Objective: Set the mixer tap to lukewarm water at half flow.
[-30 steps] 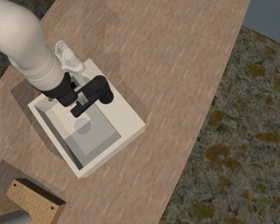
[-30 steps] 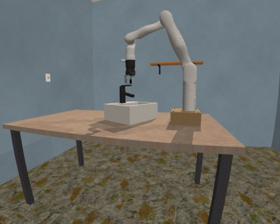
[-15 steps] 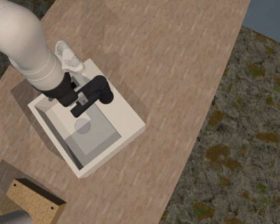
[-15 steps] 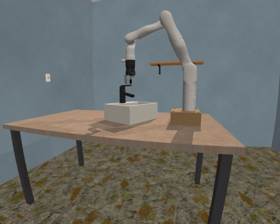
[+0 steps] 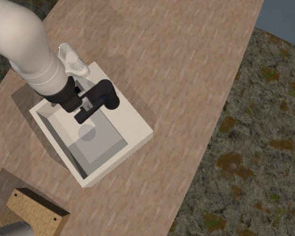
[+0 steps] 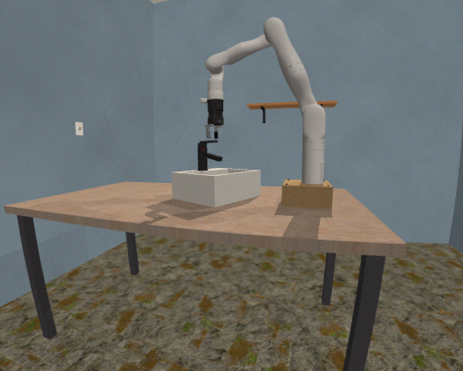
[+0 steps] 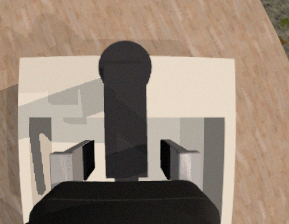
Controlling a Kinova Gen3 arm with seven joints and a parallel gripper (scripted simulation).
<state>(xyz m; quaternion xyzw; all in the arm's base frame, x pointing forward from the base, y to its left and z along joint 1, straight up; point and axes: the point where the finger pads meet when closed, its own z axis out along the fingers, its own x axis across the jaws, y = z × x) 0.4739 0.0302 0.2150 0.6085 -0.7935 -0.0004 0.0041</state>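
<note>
Now: hand 3 cm above the lever, 2 cm short of it and 1 cm to the left of it. Round my hand: white sink basin: 27 cm below, 4 cm behind, 1 cm to the left; then black mixer tap: 8 cm below, 5 cm ahead, 1 cm to the right.
</note>
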